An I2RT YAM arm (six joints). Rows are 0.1 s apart.
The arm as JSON. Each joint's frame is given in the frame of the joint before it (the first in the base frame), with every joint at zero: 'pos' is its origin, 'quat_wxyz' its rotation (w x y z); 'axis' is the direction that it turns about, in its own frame. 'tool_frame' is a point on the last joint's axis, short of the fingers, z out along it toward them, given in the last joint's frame.
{
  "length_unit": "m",
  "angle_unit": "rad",
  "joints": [
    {
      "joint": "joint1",
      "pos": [
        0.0,
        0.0,
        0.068
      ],
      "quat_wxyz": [
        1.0,
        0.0,
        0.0,
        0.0
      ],
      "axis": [
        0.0,
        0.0,
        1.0
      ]
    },
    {
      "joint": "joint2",
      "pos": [
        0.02,
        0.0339,
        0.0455
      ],
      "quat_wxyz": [
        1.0,
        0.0,
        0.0,
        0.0
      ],
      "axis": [
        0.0,
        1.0,
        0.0
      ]
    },
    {
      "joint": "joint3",
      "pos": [
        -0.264,
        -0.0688,
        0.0
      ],
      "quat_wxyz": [
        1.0,
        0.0,
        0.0,
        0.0
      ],
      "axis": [
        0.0,
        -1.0,
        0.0
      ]
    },
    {
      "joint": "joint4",
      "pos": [
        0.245,
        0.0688,
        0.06
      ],
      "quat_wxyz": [
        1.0,
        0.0,
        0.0,
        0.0
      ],
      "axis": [
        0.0,
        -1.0,
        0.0
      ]
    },
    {
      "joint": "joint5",
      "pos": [
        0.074,
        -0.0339,
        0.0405
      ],
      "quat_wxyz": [
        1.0,
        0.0,
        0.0,
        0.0
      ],
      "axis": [
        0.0,
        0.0,
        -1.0
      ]
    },
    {
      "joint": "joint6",
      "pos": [
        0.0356,
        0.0,
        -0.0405
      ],
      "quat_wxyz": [
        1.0,
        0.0,
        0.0,
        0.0
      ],
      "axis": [
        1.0,
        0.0,
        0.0
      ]
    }
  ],
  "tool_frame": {
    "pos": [
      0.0,
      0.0,
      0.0
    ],
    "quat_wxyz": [
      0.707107,
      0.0,
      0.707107,
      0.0
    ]
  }
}
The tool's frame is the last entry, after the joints.
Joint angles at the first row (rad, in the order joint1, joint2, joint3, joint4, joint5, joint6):
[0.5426 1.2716 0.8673 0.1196 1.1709 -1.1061]
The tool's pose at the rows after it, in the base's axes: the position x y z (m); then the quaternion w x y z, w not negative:
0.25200 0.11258 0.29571 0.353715 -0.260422 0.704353 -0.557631
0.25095 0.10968 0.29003 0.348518 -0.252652 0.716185 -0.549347
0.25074 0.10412 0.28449 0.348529 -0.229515 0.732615 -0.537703
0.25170 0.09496 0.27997 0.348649 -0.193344 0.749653 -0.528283
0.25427 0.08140 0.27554 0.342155 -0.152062 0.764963 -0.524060
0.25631 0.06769 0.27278 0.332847 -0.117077 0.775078 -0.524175
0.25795 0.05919 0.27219 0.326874 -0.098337 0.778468 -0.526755
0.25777 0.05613 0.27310 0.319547 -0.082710 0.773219 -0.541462
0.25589 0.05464 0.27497 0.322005 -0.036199 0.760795 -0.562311
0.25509 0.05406 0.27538 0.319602 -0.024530 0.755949 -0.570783
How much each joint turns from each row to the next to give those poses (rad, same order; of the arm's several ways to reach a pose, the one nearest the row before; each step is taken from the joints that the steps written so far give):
[-0.0034 0.0000 0.0000 -0.0496 -0.0003 0.0561]
[-0.0072 0.0000 0.0000 -0.0690 -0.0016 0.0797]
[-0.0176 0.0004 0.0000 -0.0680 -0.0026 0.1095]
[-0.0316 0.0000 0.0000 -0.0587 0.0007 0.1156]
[-0.0500 0.0023 0.0000 -0.0519 0.0004 0.1034]
[-0.0508 0.0000 0.0000 -0.0381 0.0000 0.0705]
[-0.0324 0.0000 0.0000 -0.0084 0.0004 0.0222]
[-0.0088 0.0000 0.0000 0.0023 0.0389 0.0019]
[0.0008 0.0000 0.0000 0.0018 0.0874 0.0576]
[0.0000 0.0000 0.0000 -0.0025 0.0293 0.0118]

